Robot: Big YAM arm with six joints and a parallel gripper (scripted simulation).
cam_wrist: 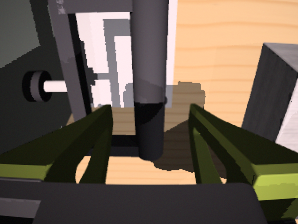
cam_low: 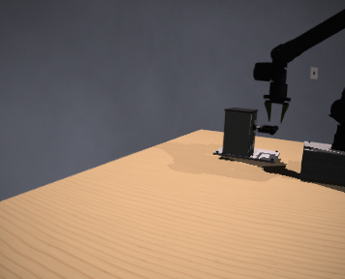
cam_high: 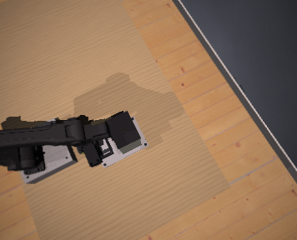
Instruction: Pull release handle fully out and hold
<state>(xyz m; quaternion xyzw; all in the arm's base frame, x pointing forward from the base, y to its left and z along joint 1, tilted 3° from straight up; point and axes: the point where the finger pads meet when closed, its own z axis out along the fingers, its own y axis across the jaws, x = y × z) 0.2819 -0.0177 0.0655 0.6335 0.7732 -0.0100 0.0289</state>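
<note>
The baseplate lies 10 cm ahead of my hand, 2 cm to the left of it and 14 cm below it.
</note>
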